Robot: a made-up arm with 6 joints.
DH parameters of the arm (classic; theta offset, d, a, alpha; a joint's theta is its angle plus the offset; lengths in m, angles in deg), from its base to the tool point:
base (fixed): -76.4 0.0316 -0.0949 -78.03
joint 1: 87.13 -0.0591 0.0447 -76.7
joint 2: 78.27 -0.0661 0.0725 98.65
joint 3: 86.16 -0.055 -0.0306 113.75
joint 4: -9.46 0.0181 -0.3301 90
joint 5: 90 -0.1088 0.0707 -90
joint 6: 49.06 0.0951 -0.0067 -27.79
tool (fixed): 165.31 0.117 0 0
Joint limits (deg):
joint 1: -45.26..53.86
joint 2: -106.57..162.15
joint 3: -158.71..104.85
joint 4: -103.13..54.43
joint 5: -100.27..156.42
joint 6: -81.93..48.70
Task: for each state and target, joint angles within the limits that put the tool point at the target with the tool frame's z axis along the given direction. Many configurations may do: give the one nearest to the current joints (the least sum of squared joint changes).
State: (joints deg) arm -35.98 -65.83 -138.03 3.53 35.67 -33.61
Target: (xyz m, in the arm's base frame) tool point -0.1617 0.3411 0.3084 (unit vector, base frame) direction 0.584 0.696 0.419
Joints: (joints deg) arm -30.96 -104.51 -102.46 3.71 64.35 -45.87
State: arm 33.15 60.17 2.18 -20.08 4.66 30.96
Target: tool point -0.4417 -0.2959 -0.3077 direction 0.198 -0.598 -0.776
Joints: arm 19.46 34.21 28.03 -23.71 22.07 45.24
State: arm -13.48 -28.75 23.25 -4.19 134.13 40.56
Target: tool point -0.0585 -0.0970 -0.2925 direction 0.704 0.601 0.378
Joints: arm 15.56 -1.24 21.91 -23.79 127.64 5.51
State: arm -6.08 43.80 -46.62 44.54 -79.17 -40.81
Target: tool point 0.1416 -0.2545 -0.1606 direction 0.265 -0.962 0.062
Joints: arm 6.38 89.41 -66.43 30.06 -99.39 -5.04
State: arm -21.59 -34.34 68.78 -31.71 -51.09 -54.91
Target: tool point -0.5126 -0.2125 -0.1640 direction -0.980 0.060 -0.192
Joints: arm 8.36 20.58 15.52 -14.15 -61.44 -63.13
